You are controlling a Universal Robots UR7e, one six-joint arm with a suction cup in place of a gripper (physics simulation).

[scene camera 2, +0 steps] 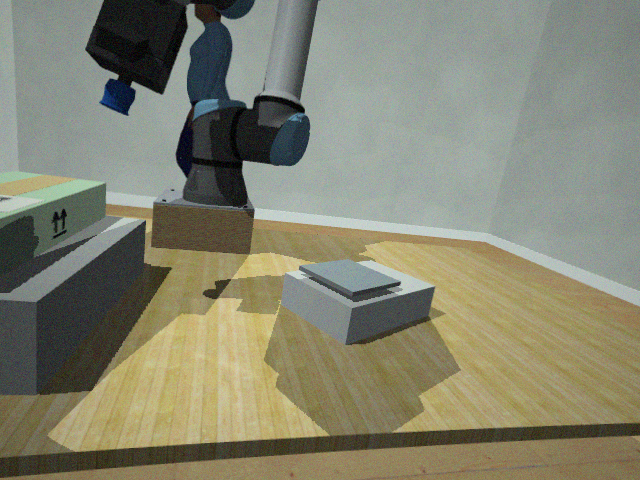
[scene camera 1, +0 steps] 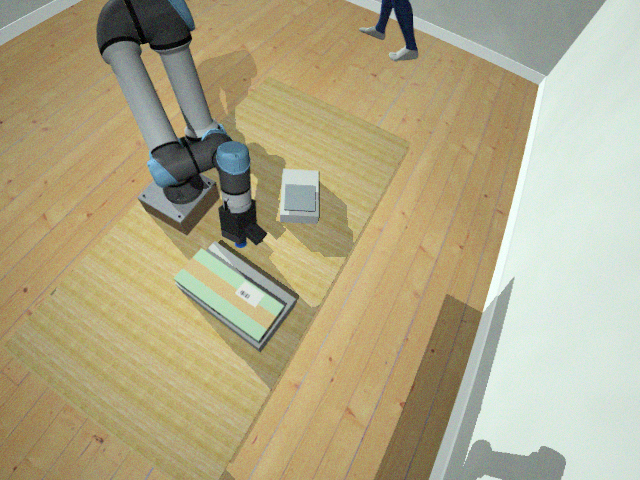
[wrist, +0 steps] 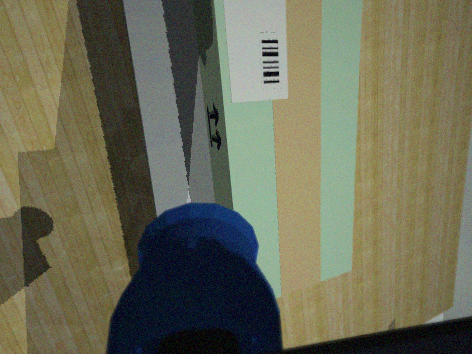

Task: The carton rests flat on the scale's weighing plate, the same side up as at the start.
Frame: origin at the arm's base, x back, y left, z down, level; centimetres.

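Where they show: hand, its tool point: [scene camera 2: 114, 109] [wrist: 200, 255]; arm's base, origin of its link: [scene camera 2: 215, 200] [scene camera 1: 183, 187].
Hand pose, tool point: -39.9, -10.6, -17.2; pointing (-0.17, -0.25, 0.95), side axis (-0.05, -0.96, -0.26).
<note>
Each offset is from my tool point to the top centre of the thing, as dx, dy, dz. "spot": to the spot under its first point. Level surfaces: height alone.
The carton {-2.9, -11.8, +12.1} [scene camera 1: 230, 289] [scene camera 2: 77, 206] [wrist: 297, 175] is light green with a tan tape strip and a white barcode label on top. Two upright arrows show on its side. It lies on a long grey block {-2.7, -9.3, +18.0} [scene camera 1: 253, 273] [scene camera 2: 93, 294] [wrist: 145, 75], with a strip of the block's top showing beside it. The scale {+4.8, +39.5, +20.2} [scene camera 1: 300, 175] [scene camera 2: 317, 308] is a low light-grey box with a bare grey weighing plate {spot: +2.2, +36.0, +20.2} [scene camera 1: 300, 198] [scene camera 2: 348, 275]. My gripper, a blue suction cup [scene camera 1: 240, 244] [scene camera 2: 117, 97] [wrist: 197, 232], is open and holds nothing. It hangs above and apart from the carton, near the block's rear side.
The robot's base [scene camera 1: 178, 210] [scene camera 2: 202, 227] stands behind the block and the scale. A wooden mat {dz +27.6} [scene camera 1: 118, 335] [scene camera 2: 206, 403] lies under them, with its edge towards the wall. A person [scene camera 1: 403, 25] [scene camera 2: 209, 62] stands beyond the mat, partly hidden by the arm in the second scene view.
</note>
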